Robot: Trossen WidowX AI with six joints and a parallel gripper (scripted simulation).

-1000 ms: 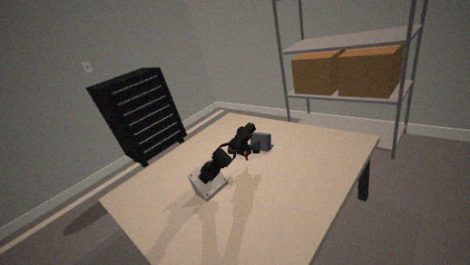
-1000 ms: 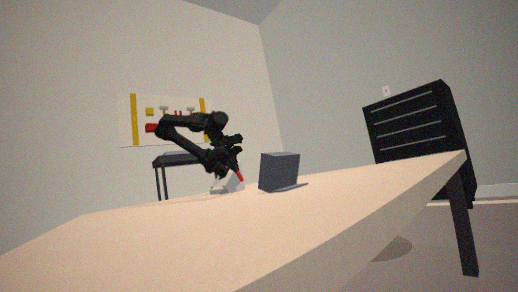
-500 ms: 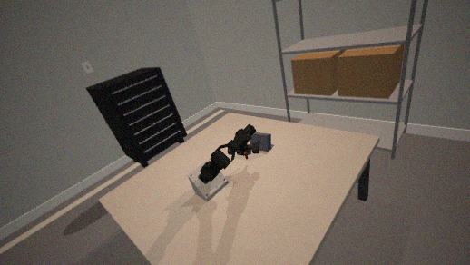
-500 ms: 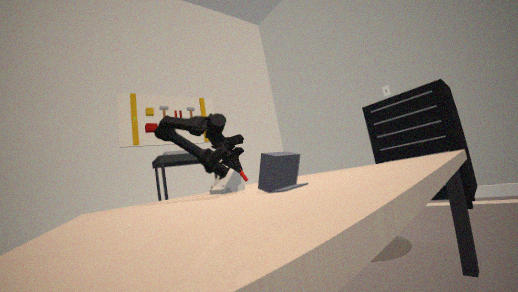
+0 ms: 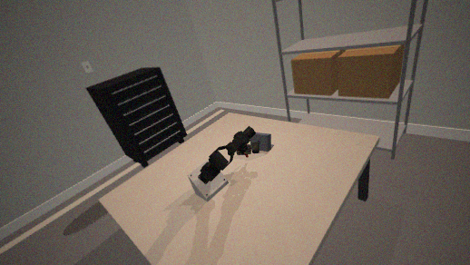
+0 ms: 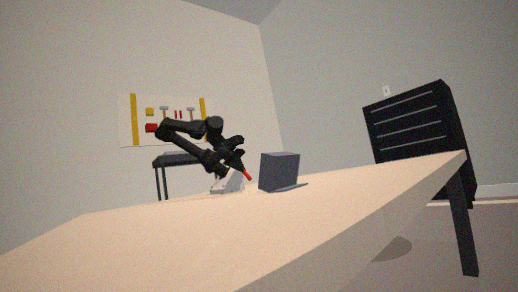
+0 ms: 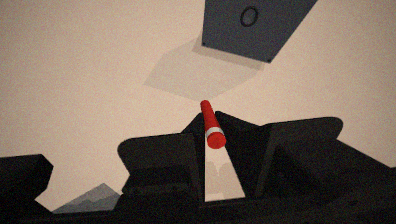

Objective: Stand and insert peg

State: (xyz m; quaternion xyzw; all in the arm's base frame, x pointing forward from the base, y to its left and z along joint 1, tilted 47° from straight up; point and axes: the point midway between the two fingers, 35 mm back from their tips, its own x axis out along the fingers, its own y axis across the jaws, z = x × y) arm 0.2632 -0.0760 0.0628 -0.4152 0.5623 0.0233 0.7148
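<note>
The grey sloped panel is 18 cm ahead of my gripper tip, 1 cm to the left of it and 2 cm below it. Also, from my gripper tip: red peg (1 cm behind, 1 cm to the right, 1 cm above).
</note>
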